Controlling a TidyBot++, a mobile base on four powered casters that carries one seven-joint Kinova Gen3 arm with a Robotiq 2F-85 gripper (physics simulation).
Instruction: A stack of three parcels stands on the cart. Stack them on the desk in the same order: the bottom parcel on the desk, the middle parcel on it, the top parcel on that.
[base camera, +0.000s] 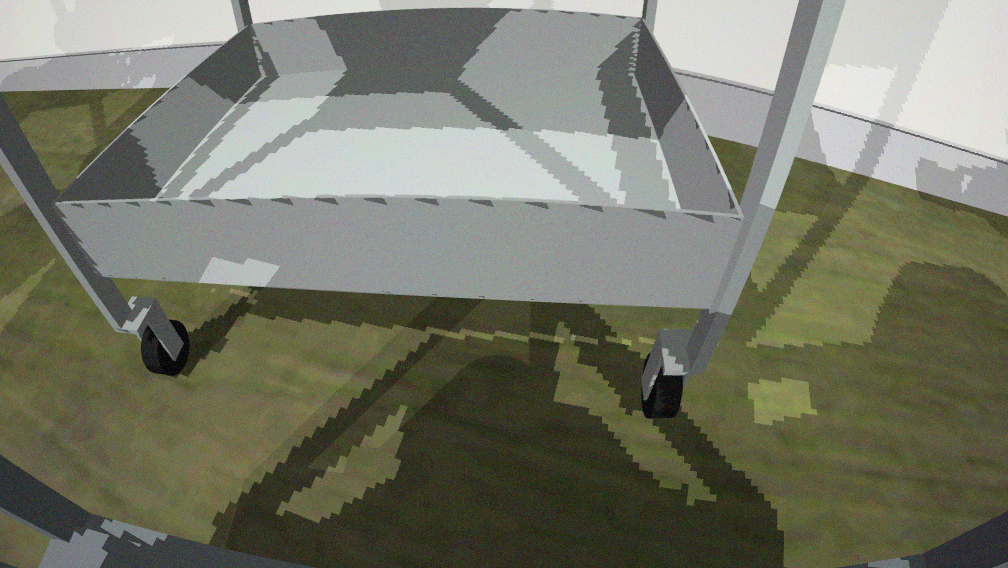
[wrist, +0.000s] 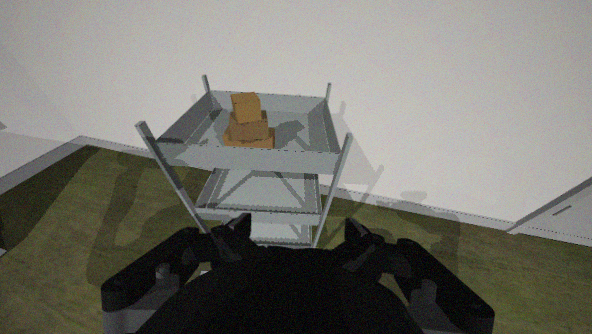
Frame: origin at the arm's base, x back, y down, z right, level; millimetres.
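Where they show: gripper, fingertip midpoint: (wrist: 297, 225).
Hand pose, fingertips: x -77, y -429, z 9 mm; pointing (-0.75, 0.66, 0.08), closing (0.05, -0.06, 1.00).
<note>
Things, the pixels of their top centre, and the offset from my fingertips. "spot": a spot on its surface instead.
- wide flat bottom parcel, middle of its top: (wrist: 249, 131) dx -325, dy +111, dz -122 mm
- middle parcel, middle of its top: (wrist: 248, 116) dx -317, dy +61, dz -117 mm
- small top parcel, middle of its top: (wrist: 244, 96) dx -311, dy +11, dz -118 mm
- pale panel, surface spot: (wrist: 560, 212) spot: dx -393, dy +547, dz +1517 mm
The grey cart (base camera: 395, 246) (wrist: 255, 160) stands ahead, its lower tray and two front wheels large in the base camera view. In the wrist view three orange-brown parcels are stacked in its top tray, left of the middle: the wide flat bottom parcel (wrist: 256, 142), the middle parcel (wrist: 248, 130) and the small top parcel (wrist: 246, 107), which sits slightly turned. My gripper (wrist: 297, 225) is open and empty, on the near side of the cart and apart from it. The desk cannot be made out in either view.
A white wall (wrist: 425, 100) stands close behind the cart, with a skirting board (wrist: 450, 216) at its foot. The cart's upright posts (base camera: 782, 141) (wrist: 334, 187) rise at its corners. A pale panel (wrist: 560, 212) shows at the wrist view's right edge.
</note>
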